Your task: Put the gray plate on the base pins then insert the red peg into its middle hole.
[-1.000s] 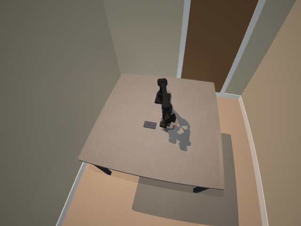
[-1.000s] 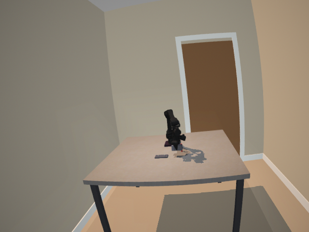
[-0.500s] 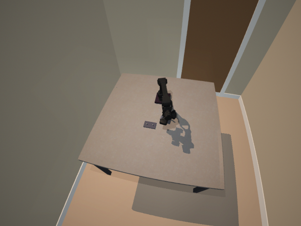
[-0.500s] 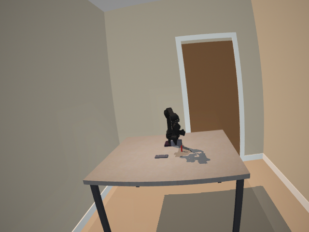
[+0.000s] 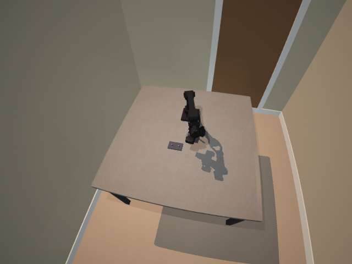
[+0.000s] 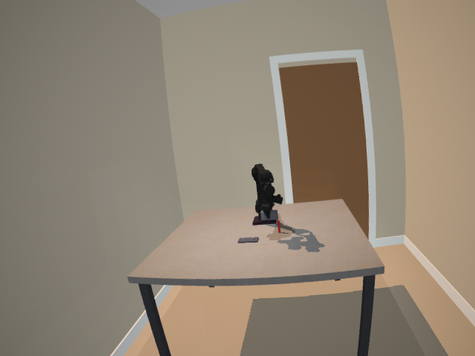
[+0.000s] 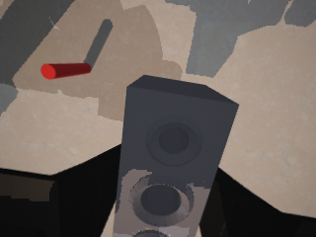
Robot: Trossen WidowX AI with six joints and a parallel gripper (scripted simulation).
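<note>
My gripper tip is now 14 cm to the left of the base, 13 cm above it and 2 cm past it. Also, from my gripper tip: red peg: 10 cm below, 10 cm behind, 6 cm to the left; then gray plate: 3 cm above.
</note>
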